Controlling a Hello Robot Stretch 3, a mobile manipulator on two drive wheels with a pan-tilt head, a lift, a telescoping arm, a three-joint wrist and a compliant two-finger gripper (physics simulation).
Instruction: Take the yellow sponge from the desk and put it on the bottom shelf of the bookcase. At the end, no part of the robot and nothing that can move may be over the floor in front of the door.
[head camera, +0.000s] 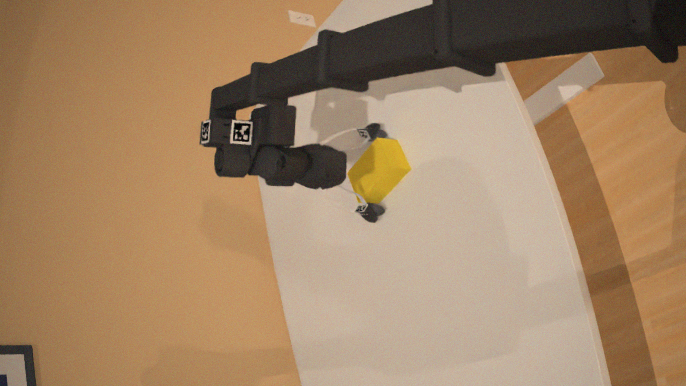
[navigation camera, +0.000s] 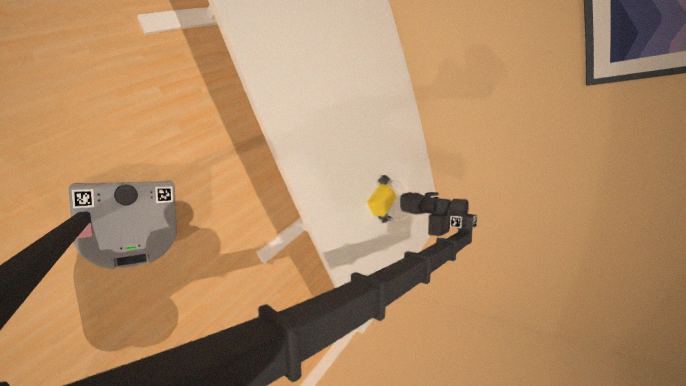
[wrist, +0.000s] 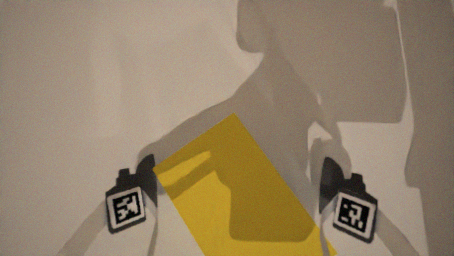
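Seen in the pictures: gripper, between the fingertips: (wrist: 238, 174); robot's base, origin of its link: (navigation camera: 126, 194).
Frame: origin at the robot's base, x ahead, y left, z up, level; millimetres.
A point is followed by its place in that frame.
The yellow sponge (head camera: 389, 165) @[x -30, y -660, z 765 mm] (navigation camera: 379, 202) @[x -26, y -666, z 766 mm] (wrist: 270, 215) @[x -39, y -712, z 766 mm] lies on the white desk (head camera: 425, 290) @[x 166, y -603, z 721 mm] (navigation camera: 345, 125) @[x 217, y -551, z 720 mm] (wrist: 50, 75) @[x 155, y -817, z 721 mm], turned at an angle to the fingers. My gripper (head camera: 375, 171) @[x -21, y -735, z 722 mm] (navigation camera: 384, 199) @[x -21, y -735, z 722 mm] (wrist: 238, 174) @[x -21, y -735, z 722 mm] is open, with one fingertip on each side of the sponge. In the wrist view the left fingertip is very close to a corner of the sponge; I cannot tell whether it touches. The right fingertip is beside the sponge's long side, whose lower end is cut off by the view. The bookcase and the door do not show.
My extended arm (head camera: 385, 50) @[x -94, y -315, z 1064 mm] (navigation camera: 330, 310) @[x -82, y -168, z 1063 mm] crosses over the end of the desk. The tan wall (head camera: 125, 175) @[x 5, y -1291, z 1084 mm] (navigation camera: 525, 200) @[x -44, y -1318, z 1144 mm] runs along the desk's far side, with a framed picture (head camera: 28, 365) @[x 414, y -1044, z 1369 mm] (navigation camera: 590, 50) @[x 473, y -1013, z 1369 mm]. My base (navigation camera: 120, 220) @[x -86, y 24, z 160 mm] stands on the wood floor, away from the desk's front edge.
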